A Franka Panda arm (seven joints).
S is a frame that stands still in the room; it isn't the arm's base.
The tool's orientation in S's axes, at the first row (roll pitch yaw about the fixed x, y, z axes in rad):
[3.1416 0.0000 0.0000]
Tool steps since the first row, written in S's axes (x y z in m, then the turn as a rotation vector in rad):
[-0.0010 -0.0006 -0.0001 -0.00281 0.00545 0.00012]
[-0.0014 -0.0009 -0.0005 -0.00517 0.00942 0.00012]
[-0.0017 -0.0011 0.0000 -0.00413 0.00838 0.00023]
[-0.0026 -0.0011 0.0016 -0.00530 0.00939 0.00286]
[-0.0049 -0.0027 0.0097 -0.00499 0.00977 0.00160]
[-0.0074 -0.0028 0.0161 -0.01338 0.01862 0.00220]
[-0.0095 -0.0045 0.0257 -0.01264 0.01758 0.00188]
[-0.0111 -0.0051 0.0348 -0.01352 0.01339 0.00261]
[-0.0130 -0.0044 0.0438 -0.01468 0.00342 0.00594]
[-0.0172 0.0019 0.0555 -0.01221 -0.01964 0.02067]
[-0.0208 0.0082 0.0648 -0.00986 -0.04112 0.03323]
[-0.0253 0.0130 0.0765 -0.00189 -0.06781 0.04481]
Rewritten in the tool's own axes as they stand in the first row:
[-0.0010 0.0006 0.0001 -0.00281 -0.00545 -0.00012]
[-0.0014 0.0009 0.0005 -0.00517 -0.00942 -0.00012]
[-0.0017 0.0011 0.0000 -0.00413 -0.00838 -0.00023]
[-0.0026 0.0011 -0.0016 -0.00530 -0.00939 -0.00286]
[-0.0049 0.0027 -0.0097 -0.00499 -0.00977 -0.00160]
[-0.0074 0.0028 -0.0161 -0.01338 -0.01862 -0.00220]
[-0.0095 0.0045 -0.0257 -0.01264 -0.01758 -0.00188]
[-0.0111 0.0051 -0.0348 -0.01352 -0.01339 -0.00261]
[-0.0130 0.0044 -0.0438 -0.01468 -0.00342 -0.00594]
[-0.0172 -0.0019 -0.0555 -0.01221 0.01964 -0.02067]
[-0.0208 -0.0082 -0.0648 -0.00986 0.04112 -0.03323]
[-0.0253 -0.0130 -0.0765 -0.00189 0.06781 -0.04481]

